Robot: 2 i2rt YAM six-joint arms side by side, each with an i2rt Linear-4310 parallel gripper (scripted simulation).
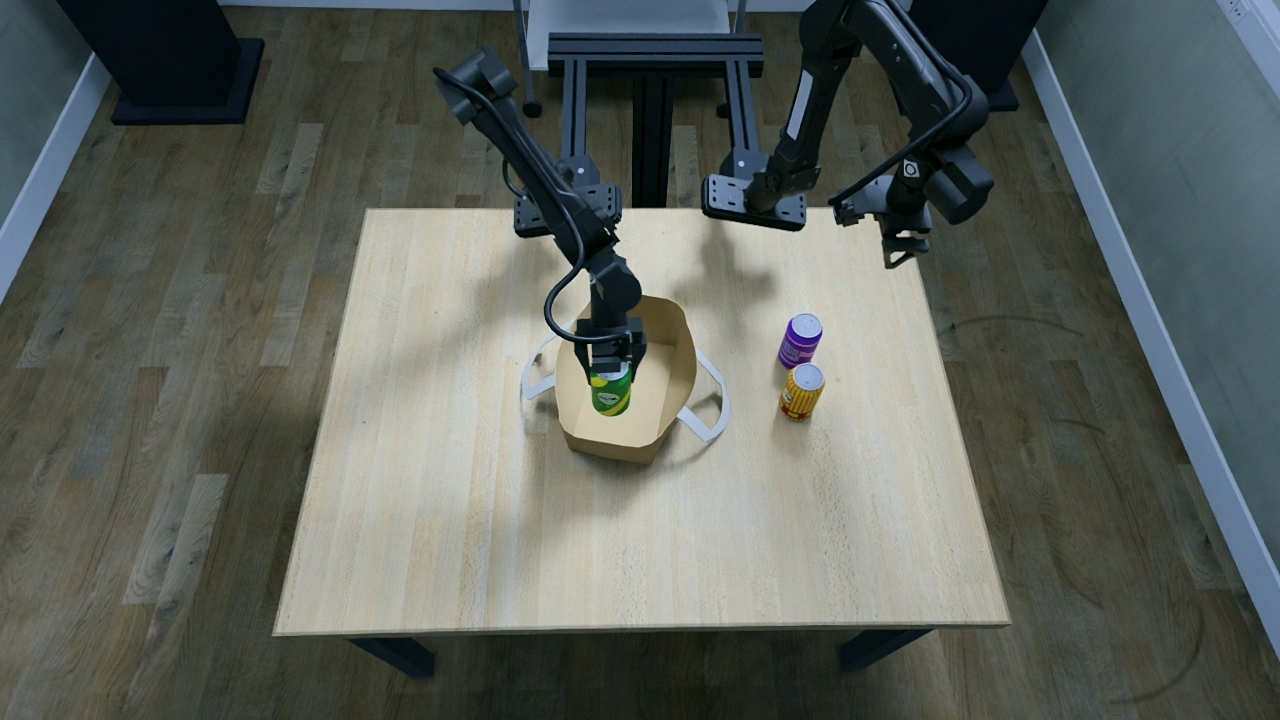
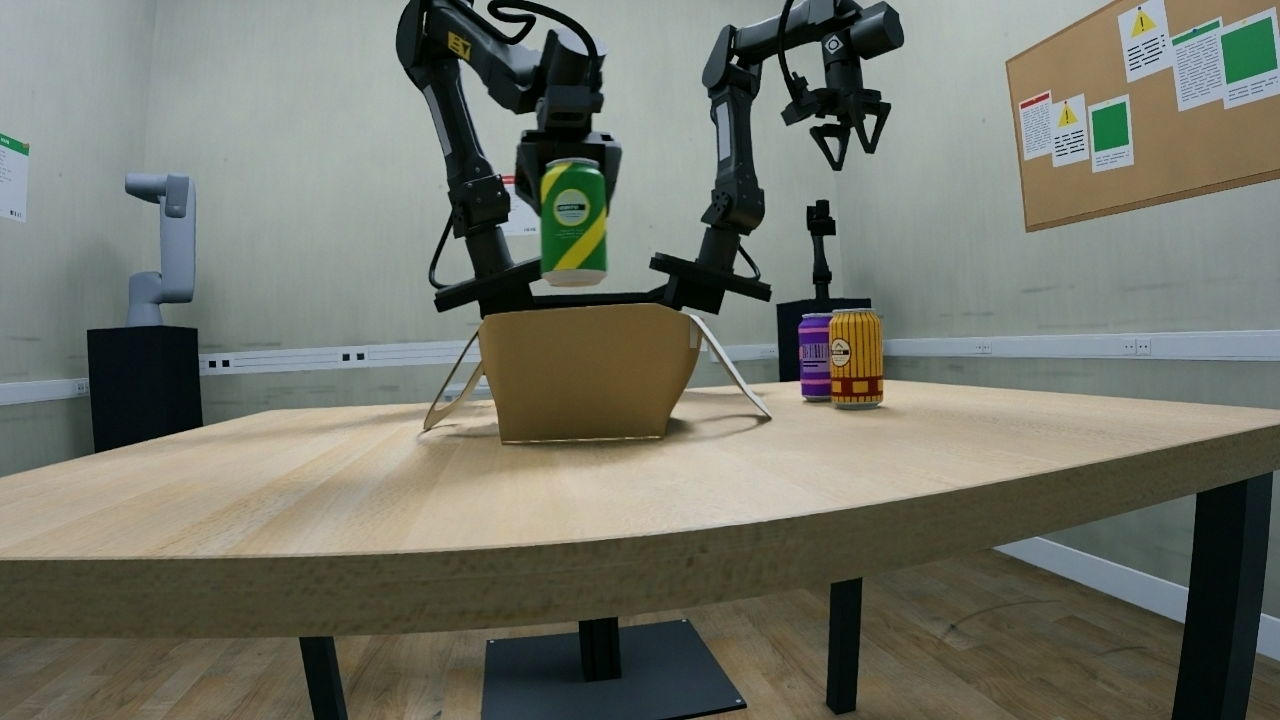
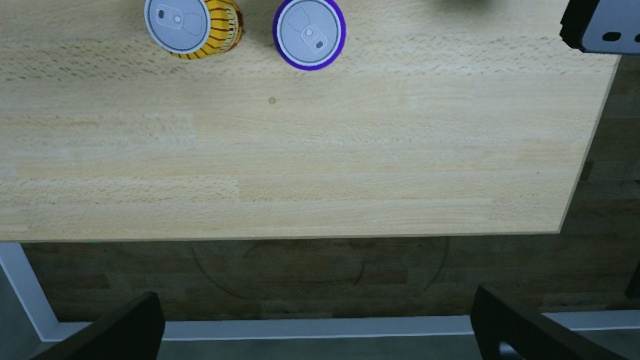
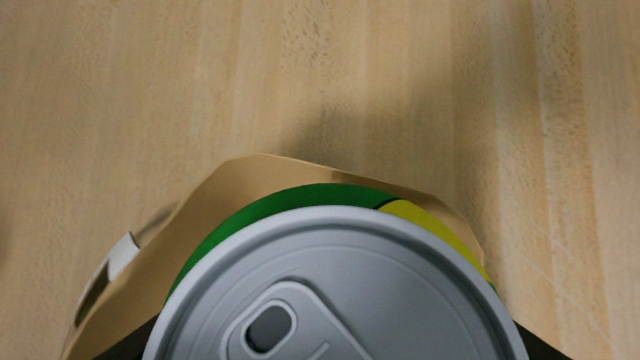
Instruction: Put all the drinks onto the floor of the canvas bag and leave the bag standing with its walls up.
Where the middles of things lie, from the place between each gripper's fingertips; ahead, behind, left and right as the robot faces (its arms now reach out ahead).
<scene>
Right now the green can (image 1: 611,392) is 20 mm below my right hand. Also, from my right hand: purple can (image 2: 814,345) 160 mm behind, 370 mm to the left, 170 mm below; then striped can (image 2: 855,336) 50 mm behind, 350 mm to the left, 170 mm below.
I see the purple can 70 mm to the right of my left hand (image 2: 852,162) and 300 mm below it. The rest, counted from my left hand: striped can (110 mm ahead, 90 mm to the right, 300 mm below); green can (160 mm ahead, 440 mm to the right, 140 mm below).
</scene>
